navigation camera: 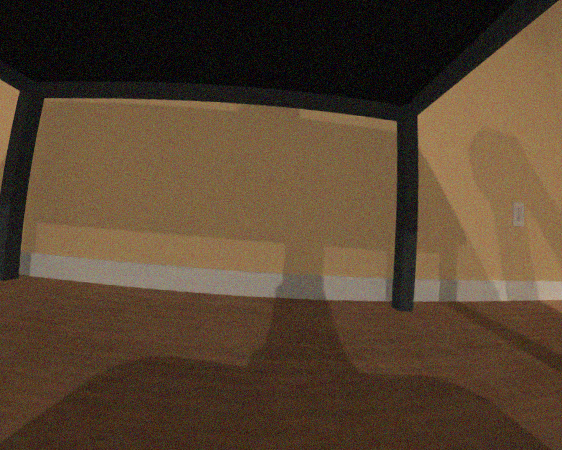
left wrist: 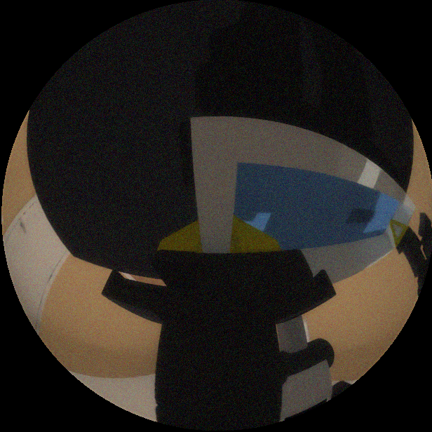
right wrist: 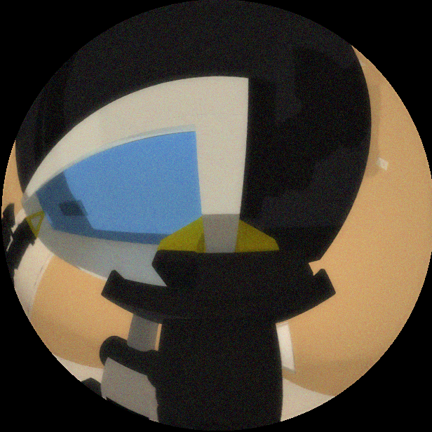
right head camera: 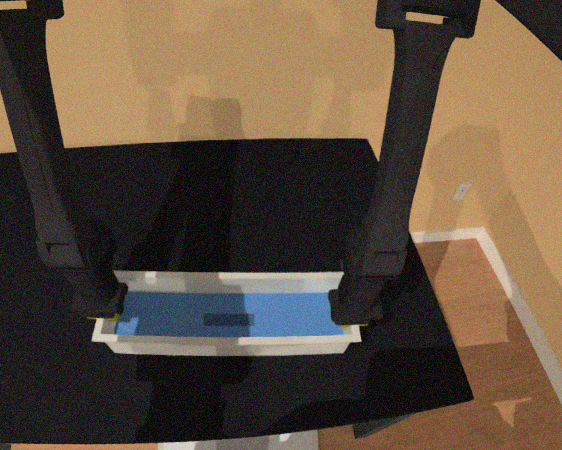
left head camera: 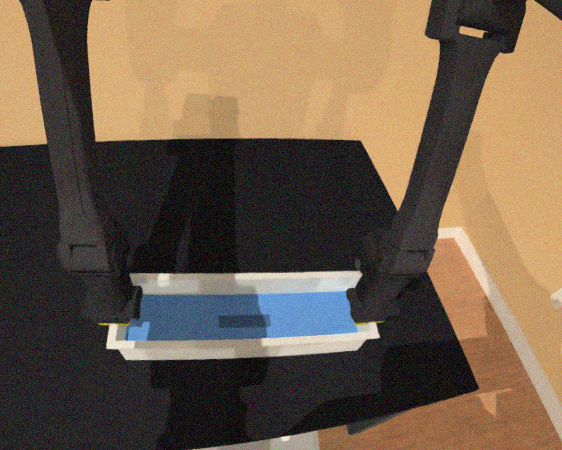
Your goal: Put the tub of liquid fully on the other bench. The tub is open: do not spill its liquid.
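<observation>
The long white open tub stands on the black bench and looks upright. Blue liquid lies level in it, below the rim. My left gripper is shut on the tub's left end wall. My right gripper is shut on its right end wall. Each wrist view shows the wall between yellow fingertips. The tub's underside is hidden. A second bench top does not show.
A tan wall stands behind the bench. The bench's right edge drops to a wooden floor. In the navigation camera, dark bench legs stand at left and right under the bench.
</observation>
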